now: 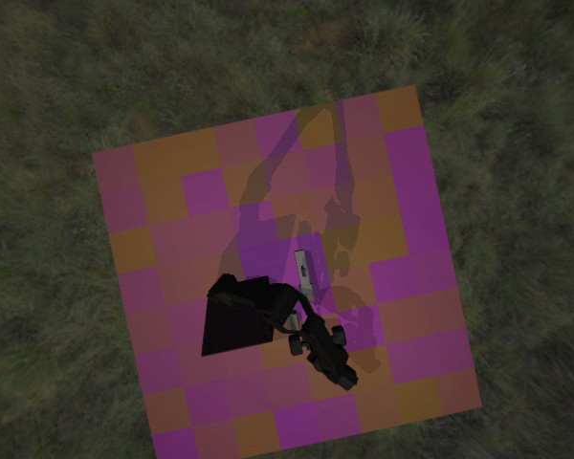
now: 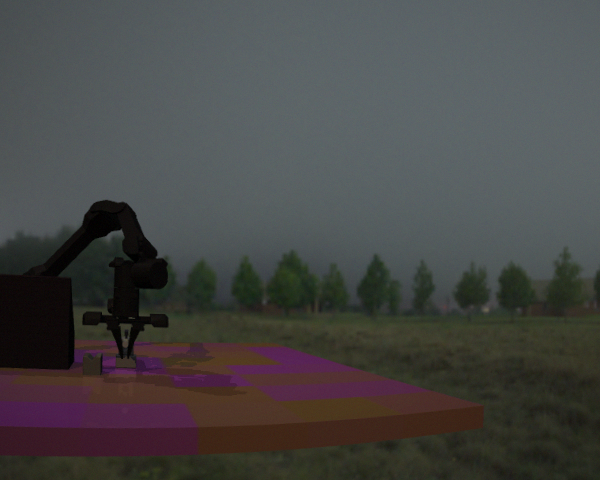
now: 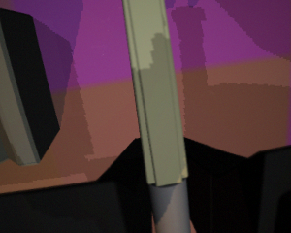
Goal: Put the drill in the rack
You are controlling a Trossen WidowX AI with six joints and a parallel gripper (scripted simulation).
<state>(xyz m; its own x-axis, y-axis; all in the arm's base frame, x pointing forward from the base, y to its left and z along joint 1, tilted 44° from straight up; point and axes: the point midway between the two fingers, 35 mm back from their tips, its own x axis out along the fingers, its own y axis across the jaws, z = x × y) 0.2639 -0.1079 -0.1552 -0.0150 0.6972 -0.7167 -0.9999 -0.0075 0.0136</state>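
My gripper tip is now 70 mm past the grey rack, 40 mm to the right of it and 20 mm above it. From my gripper tip the other things lie so: thin dark key 230 mm to the left, 10 mm above; then grey block 200 mm to the left; then drill 40 mm to the left, 30 mm above.
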